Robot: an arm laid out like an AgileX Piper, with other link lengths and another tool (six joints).
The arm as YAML. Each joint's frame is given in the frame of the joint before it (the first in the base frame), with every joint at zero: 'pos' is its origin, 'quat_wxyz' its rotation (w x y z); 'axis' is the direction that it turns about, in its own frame. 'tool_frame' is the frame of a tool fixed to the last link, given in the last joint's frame.
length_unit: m
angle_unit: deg
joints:
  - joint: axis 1
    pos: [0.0, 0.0, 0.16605]
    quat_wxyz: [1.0, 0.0, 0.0, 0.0]
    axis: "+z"
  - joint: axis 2
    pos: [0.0, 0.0, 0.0]
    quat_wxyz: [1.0, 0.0, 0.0, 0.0]
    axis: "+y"
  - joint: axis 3
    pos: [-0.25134, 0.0, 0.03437]
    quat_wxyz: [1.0, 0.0, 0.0, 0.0]
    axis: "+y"
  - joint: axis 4
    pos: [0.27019, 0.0, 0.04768]
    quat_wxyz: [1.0, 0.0, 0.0, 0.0]
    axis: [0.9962, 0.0, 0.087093]
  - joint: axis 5
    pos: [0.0, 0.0, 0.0]
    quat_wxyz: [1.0, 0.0, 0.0, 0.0]
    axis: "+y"
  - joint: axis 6
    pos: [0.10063, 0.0, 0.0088]
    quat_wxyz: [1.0, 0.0, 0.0, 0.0]
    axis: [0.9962, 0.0, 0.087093]
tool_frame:
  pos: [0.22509, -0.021, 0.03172]
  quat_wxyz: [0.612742, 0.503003, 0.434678, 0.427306]
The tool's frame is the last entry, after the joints.
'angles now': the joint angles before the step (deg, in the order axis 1, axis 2, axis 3, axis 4, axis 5, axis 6). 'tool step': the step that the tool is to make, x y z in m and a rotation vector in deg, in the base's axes. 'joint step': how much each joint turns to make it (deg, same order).
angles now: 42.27 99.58 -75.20 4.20 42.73 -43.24
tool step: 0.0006 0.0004 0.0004 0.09 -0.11 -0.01
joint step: -0.01 0.01 0.00 0.00 -0.15 -0.01
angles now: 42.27 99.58 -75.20 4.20 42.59 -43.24
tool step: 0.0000 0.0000 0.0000 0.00 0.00 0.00
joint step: 0.00 0.00 0.00 0.00 0.00 0.00
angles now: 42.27 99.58 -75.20 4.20 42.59 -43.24
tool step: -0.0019 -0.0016 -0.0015 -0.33 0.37 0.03
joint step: 0.00 -0.01 0.02 -0.01 0.49 0.00
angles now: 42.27 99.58 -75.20 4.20 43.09 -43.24
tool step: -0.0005 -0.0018 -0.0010 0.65 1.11 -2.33
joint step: -0.01 0.00 0.00 0.01 0.25 2.64
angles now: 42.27 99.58 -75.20 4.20 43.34 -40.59
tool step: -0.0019 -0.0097 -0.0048 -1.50 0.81 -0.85
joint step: -0.11 0.00 0.02 -1.31 1.53 1.42
